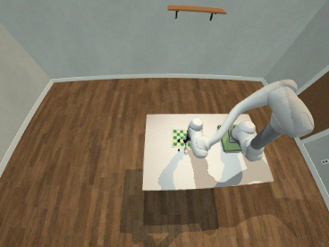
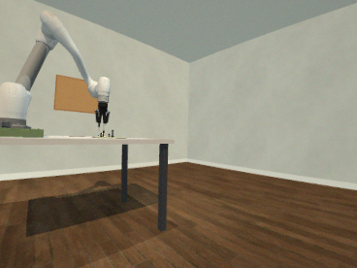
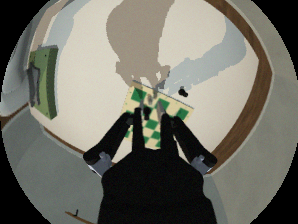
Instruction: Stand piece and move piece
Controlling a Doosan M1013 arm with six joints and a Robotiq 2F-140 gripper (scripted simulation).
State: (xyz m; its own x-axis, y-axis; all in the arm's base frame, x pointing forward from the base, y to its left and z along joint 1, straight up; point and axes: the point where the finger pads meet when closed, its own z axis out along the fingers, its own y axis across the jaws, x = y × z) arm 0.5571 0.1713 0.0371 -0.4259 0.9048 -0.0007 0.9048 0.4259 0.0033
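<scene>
Now: hand 50 mm above the pale piece. From my hand the other things lie so: dark piece: 70 mm to the left, 70 mm below, 70 mm ahead; then green-and-white chessboard: 80 mm below, 70 mm to the right, 50 mm ahead.
</scene>
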